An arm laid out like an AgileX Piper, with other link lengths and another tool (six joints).
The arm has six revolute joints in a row. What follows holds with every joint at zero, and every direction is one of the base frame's.
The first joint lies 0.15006 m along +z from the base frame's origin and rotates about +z.
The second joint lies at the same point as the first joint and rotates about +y.
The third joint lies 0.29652 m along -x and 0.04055 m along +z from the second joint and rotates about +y.
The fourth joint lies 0.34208 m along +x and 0.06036 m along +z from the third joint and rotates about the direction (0.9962, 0, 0.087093).
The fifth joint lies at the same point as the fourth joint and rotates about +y.
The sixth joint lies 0.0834 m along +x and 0.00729 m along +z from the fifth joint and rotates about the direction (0.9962, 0, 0.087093).
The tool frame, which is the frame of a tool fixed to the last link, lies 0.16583 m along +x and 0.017 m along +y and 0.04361 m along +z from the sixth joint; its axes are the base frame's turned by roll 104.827, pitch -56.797 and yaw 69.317 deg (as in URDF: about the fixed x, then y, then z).
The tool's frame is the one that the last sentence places.
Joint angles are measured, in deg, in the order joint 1, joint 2, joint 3, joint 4, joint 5, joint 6. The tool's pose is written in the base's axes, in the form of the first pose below.
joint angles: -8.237 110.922 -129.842 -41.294 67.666 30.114
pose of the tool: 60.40, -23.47, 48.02, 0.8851, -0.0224, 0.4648, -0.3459, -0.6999, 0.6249
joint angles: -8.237 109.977 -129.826 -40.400 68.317 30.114
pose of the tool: 59.79, -23.21, 48.64, 0.8804, -0.0302, 0.4733, -0.3523, -0.7096, 0.6102
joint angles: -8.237 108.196 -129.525 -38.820 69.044 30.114
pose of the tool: 58.80, -22.69, 49.72, 0.8710, -0.0386, 0.4898, -0.3609, -0.7267, 0.5845
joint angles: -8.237 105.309 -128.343 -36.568 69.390 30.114
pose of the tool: 57.44, -21.83, 51.20, 0.8565, -0.0423, 0.5144, -0.3671, -0.7505, 0.5495
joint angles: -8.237 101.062 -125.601 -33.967 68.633 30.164
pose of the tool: 55.76, -20.66, 53.00, 0.8350, -0.0350, 0.5491, -0.3681, -0.7773, 0.5102
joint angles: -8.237 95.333 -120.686 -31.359 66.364 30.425
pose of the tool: 53.73, -19.24, 54.86, 0.8053, -0.0170, 0.5927, -0.3637, -0.8036, 0.4711
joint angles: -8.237 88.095 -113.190 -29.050 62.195 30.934
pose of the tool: 51.36, -17.66, 56.44, 0.7651, 0.0119, 0.6438, -0.3542, -0.8272, 0.4362
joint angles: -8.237 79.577 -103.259 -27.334 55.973 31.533
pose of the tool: 48.71, -15.96, 57.46, 0.7123, 0.0536, 0.6998, -0.3402, -0.8457, 0.4111
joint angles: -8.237 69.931 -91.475 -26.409 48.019 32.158
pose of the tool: 45.64, -14.13, 57.88, 0.6428, 0.1072, 0.7585, -0.3255, -0.8582, 0.3970
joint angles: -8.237 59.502 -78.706 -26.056 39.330 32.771
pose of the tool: 42.14, -12.18, 57.51, 0.5594, 0.1650, 0.8123, -0.3109, -0.8667, 0.3901
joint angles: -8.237 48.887 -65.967 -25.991 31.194 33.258
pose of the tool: 38.48, -10.25, 56.17, 0.4739, 0.2179, 0.8532, -0.2966, -0.8728, 0.3877
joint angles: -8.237 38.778 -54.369 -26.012 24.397 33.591
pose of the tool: 35.04, -8.51, 54.19, 0.3939, 0.2605, 0.8815, -0.2853, -0.8770, 0.3867
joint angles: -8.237 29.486 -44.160 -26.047 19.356 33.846
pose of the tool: 32.10, -7.14, 51.71, 0.3289, 0.2900, 0.8987, -0.2775, -0.8800, 0.3856
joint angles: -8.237 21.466 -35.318 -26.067 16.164 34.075
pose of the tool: 30.00, -6.23, 48.67, 0.2902, 0.3059, 0.9068, -0.2706, -0.8826, 0.3844
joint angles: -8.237 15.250 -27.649 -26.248 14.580 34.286
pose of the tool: 28.99, -5.80, 44.95, 0.2874, 0.3118, 0.9056, -0.2608, -0.8843, 0.3873
